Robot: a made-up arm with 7 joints.
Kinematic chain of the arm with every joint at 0, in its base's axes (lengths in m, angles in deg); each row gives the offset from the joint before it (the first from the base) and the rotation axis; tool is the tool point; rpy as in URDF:
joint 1: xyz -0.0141 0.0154 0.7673 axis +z
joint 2: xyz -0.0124 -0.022 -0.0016 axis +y
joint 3: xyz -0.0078 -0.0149 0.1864 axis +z
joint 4: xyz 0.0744 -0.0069 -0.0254 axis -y
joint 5: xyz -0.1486 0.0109 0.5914 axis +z
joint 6: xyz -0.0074 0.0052 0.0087 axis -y
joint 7: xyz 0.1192 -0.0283 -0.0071 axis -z
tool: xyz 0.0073 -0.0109 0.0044 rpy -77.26 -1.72 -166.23
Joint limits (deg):
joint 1: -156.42..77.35
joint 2: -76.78..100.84
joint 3: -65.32..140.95
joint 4: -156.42..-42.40
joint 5: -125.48..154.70
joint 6: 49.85..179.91
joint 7: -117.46..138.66
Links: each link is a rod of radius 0.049 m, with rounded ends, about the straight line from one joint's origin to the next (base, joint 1, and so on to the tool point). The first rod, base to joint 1, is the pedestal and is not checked.
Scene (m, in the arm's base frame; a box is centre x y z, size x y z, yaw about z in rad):
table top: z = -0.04
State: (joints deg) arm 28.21 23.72 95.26 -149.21 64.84 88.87 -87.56
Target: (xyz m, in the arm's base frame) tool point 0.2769 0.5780 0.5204
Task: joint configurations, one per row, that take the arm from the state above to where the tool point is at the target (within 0.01 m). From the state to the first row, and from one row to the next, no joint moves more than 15 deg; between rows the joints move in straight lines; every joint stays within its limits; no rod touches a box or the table.
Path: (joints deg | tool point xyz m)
1: 20.70 11.65 84.57 -146.42 64.92 90.51 -87.94 | -0.2394 0.5201 0.3899
2: 13.19 -0.43 73.87 -143.62 65.00 92.15 -88.31 | 0.0204 0.5928 0.4218
3: 5.67 -12.50 63.18 -140.83 65.09 93.78 -88.69 | 0.2769 0.5780 0.5203

